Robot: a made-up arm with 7 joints. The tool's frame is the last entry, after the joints.
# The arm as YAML. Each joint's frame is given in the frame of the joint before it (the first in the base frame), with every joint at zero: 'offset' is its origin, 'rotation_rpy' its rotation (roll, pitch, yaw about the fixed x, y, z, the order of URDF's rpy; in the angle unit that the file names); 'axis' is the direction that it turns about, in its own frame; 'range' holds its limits. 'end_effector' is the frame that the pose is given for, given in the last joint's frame.
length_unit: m
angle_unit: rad
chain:
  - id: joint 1
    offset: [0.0, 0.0, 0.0]
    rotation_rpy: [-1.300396, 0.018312, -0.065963]
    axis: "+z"
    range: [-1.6, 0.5]
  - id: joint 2
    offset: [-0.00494, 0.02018, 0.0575]
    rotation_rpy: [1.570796, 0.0, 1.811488]
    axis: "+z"
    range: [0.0, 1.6]
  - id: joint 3
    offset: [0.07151, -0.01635, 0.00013]
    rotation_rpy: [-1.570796, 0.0, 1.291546]
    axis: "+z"
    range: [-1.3, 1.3]
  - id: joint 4
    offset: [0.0, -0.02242, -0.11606]
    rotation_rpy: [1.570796, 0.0, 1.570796]
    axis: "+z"
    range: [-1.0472, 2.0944]
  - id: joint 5
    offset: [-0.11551, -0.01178, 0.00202]
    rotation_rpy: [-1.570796, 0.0, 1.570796]
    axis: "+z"
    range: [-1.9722, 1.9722]
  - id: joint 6
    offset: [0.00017, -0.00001, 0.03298]
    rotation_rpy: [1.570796, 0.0, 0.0]
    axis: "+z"
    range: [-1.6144, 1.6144]
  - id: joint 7
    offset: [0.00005, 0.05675, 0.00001]
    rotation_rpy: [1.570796, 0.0, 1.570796]
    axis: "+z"
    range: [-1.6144, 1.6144]
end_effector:
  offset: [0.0, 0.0, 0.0]
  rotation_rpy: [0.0, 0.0, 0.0]
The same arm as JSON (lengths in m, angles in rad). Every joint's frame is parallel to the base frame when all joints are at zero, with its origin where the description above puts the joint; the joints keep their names.
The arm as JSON. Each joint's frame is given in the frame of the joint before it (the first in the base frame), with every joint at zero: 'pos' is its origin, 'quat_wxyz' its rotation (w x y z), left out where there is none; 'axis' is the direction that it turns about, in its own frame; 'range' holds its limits. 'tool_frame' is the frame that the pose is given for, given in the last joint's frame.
{"length_unit": "m", "angle_unit": "rad", "joints": [{"joint": "joint 1", "pos": [0.0, 0.0, 0.0], "axis": [0.068403, 0.961235, 0.26711], "range": [-1.6, 0.5]}, {"joint": "joint 2", "pos": [-0.001, 0.061, -0.004], "axis": [0.968889, -0.0002, -0.247497], "range": [0.0, 1.6]}, {"joint": "joint 3", "pos": [-0.018, 0.004, -0.071], "axis": [0.247497, -0.0001, 0.968889], "range": [-1.3, 1.3]}, {"joint": "joint 4", "pos": [-0.007, 0.0, -0.118], "axis": [0.0002, 1.0, 0.0], "range": [-1.0472, 2.0944]}, {"joint": "joint 5", "pos": [0.109, 0.002, -0.04], "axis": [0.968889, -0.0002, -0.247497], "range": [-1.9722, 1.9722]}, {"joint": "joint 6", "pos": [0.032, 0.0, -0.008], "axis": [0.0002, 1.0, 0.0], "range": [-1.6144, 1.6144]}, {"joint": "joint 7", "pos": [0.055, 0.0, -0.014], "axis": [0.247497, -0.0001, 0.968889], "range": [-1.6144, 1.6144]}], "tool_frame": {"pos": [0.0, 0.0, 0.0], "quat_wxyz": [0.992194, 0.000018, 0.124702, -0.000099]}}
